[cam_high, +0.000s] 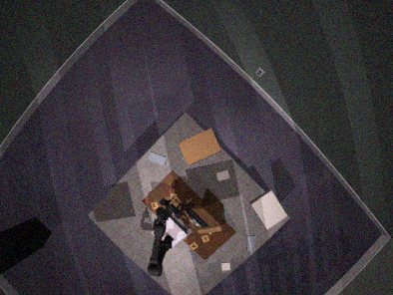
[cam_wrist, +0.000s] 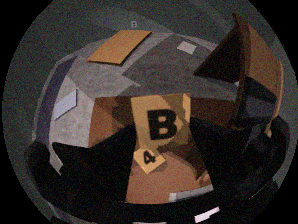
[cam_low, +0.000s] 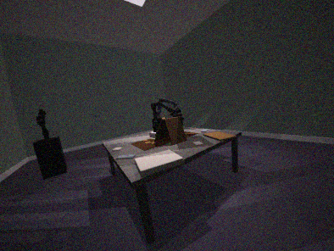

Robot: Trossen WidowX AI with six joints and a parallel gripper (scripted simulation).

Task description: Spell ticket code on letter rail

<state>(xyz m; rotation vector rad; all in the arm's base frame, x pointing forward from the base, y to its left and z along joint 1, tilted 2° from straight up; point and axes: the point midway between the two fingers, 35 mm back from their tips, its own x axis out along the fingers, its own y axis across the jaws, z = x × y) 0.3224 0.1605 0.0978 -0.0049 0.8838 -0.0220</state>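
The white ticket lies 7 cm behind my gripper tip, 23 cm to the right of it and 5 cm below it. Also, from my gripper tip: small white card 35 cm ahead, 18 cm to the right, 14 cm below; brown mat 14 cm behind, 17 cm to the right, 14 cm below; tan letter tile right at my gripper tip.
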